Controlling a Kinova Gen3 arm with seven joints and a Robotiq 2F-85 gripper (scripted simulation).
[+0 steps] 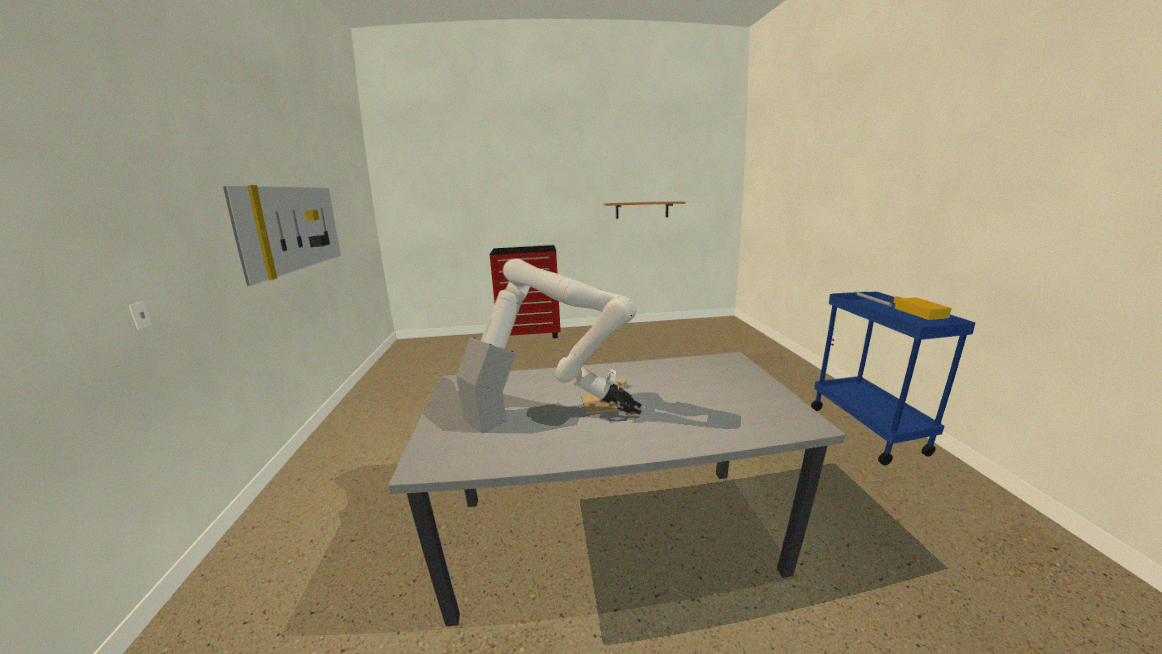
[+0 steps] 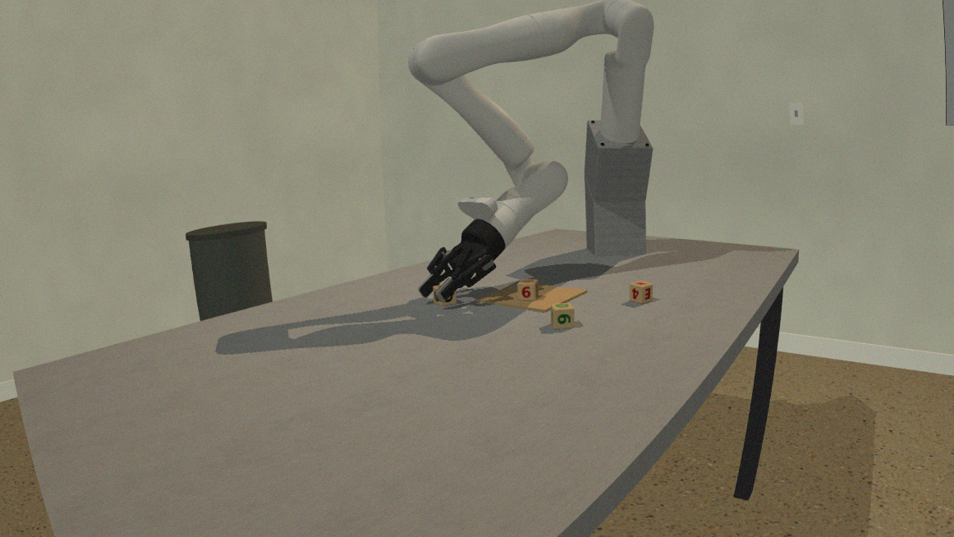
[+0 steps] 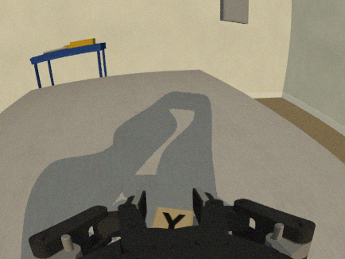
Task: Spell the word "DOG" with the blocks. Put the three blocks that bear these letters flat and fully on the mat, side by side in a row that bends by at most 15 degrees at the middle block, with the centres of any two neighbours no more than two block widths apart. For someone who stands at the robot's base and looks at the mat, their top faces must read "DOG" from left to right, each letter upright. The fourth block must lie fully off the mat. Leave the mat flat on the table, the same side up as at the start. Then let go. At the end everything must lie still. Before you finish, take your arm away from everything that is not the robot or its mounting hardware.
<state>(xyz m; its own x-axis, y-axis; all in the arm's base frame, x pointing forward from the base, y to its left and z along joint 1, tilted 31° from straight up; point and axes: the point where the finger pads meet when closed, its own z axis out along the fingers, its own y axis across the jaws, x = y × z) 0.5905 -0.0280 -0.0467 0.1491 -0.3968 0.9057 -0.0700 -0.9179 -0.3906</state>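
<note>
Right now the G block is 2 cm behind my hand and 1 cm below it. Also, from my hand: O block: 11 cm behind, 11 cm to the left, 1 cm below; tan mat: 13 cm behind, 10 cm to the left, 3 cm below; D block: 3 cm behind, 24 cm to the left, 1 cm below.
</note>
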